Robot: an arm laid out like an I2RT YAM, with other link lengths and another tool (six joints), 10 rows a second.
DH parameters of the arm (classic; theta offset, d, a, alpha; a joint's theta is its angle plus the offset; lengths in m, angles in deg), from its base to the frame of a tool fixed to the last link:
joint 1: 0 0.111 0.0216 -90
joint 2: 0 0 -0.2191 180
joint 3: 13.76 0 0.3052 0
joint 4: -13.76 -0.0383 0.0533 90
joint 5: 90 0.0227 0 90
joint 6: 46.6 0.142 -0.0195 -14
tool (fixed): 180 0.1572 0 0
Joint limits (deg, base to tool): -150..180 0..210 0..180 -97..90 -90..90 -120..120
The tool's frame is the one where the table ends.
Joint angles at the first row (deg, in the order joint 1, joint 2, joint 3, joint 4, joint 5, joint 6):
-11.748, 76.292, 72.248, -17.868, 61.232, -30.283
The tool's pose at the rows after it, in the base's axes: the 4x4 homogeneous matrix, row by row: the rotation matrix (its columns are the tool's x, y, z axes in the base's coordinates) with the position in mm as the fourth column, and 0 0 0 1 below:
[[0.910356 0.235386 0.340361 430.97], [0.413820 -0.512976 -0.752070 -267.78], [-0.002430 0.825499 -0.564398 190.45], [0 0 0 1]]
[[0.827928 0.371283 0.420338 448.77], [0.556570 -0.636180 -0.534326 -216.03], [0.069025 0.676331 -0.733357 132.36], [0 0 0 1]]
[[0.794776 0.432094 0.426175 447.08], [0.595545 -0.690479 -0.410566 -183.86], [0.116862 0.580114 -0.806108 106.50], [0 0 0 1]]
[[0.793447 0.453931 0.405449 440.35], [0.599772 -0.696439 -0.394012 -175.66], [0.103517 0.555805 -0.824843 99.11], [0 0 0 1]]
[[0.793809 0.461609 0.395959 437.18], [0.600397 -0.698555 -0.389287 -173.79], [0.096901 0.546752 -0.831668 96.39], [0 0 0 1]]
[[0.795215 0.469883 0.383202 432.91], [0.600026 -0.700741 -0.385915 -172.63], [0.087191 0.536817 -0.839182 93.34], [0 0 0 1]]
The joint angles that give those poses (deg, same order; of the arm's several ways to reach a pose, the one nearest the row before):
-13.977, 76.269, 72.247, -26.851, 47.310, -23.026
-16.447, 76.269, 72.248, -35.355, 30.261, -19.398
-17.321, 76.271, 72.249, -40.053, 22.677, -17.365
-16.753, 76.270, 72.248, -42.085, 22.480, -16.950
-16.688, 76.270, 72.248, -42.850, 22.414, -16.907
-16.688, 76.270, 72.248, -43.747, 22.436, -16.928

